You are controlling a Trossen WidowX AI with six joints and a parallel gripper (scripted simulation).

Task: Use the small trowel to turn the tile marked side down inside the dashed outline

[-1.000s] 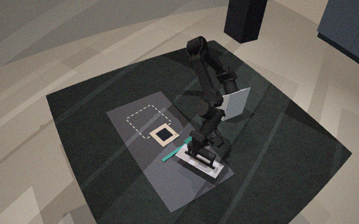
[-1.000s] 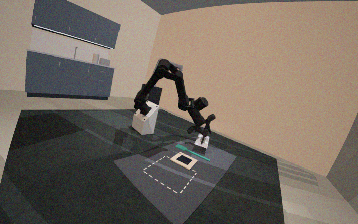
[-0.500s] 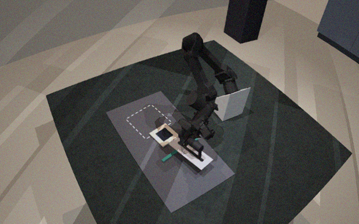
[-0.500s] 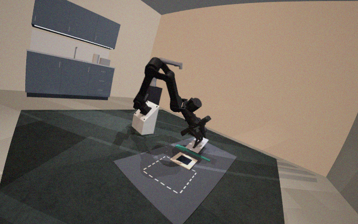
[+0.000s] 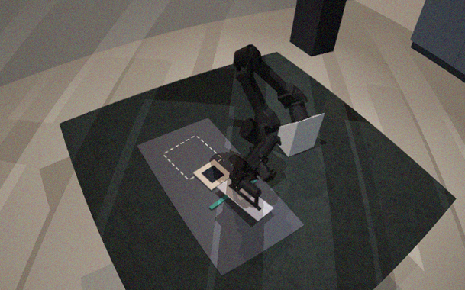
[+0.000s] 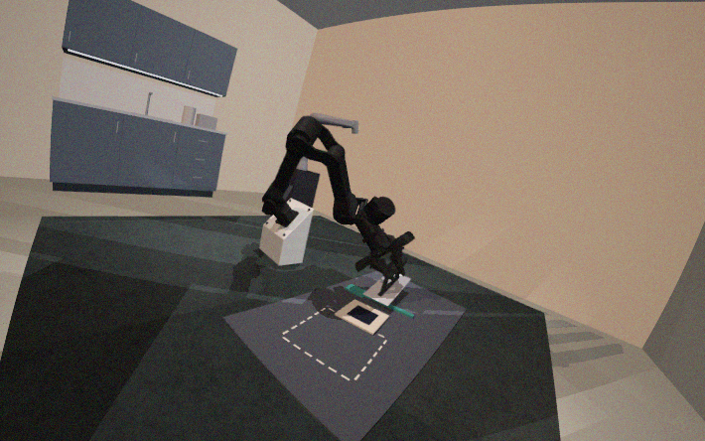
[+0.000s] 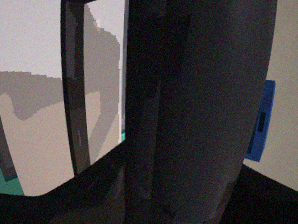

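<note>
My gripper tip is now 80 mm above the teal flat tool, 40 mm to the left of it and 40 mm past it. From my gripper tip the other things lie so: trowel: 30 mm behind, 10 mm below; then grey mat: 110 mm to the right, 100 mm below, 20 mm ahead; then tile: 140 mm to the right, 80 mm below.
</note>
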